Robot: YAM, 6 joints.
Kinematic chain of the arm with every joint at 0, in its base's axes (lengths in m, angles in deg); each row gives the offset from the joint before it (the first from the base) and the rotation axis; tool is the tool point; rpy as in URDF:
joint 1: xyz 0 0 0.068 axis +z
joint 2: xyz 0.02 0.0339 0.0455 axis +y
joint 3: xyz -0.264 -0.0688 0 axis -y
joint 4: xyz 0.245 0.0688 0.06 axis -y
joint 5: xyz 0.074 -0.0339 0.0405 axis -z
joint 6: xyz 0.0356 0 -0.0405 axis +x
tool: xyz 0 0 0 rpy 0 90 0
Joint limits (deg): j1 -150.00..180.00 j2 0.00..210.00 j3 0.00..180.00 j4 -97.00..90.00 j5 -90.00..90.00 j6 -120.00..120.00
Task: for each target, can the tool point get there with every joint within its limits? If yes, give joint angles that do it. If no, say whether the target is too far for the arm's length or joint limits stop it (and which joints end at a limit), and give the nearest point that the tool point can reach.
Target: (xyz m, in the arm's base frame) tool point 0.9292 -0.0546 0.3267
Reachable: no: too far | nearest point 0.6283 -0.0369 0.2561 | short by 0.310 m
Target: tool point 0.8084 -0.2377 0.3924
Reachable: no: too far | nearest point 0.5878 -0.1728 0.3144 | short by 0.243 m
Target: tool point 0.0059 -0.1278 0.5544
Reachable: yes | joints 106.01 25.25 91.09 -7.14 -56.06 63.37
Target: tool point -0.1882 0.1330 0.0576
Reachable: yes | joints 147.48 105.30 13.83 55.05 17.93 -75.10
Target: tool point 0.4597 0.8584 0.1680
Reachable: no: too far | nearest point 0.3044 0.5684 0.1492 | short by 0.329 m
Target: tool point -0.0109 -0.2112 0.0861
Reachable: yes | joints -93.89 88.90 28.04 -16.01 -5.61 101.10
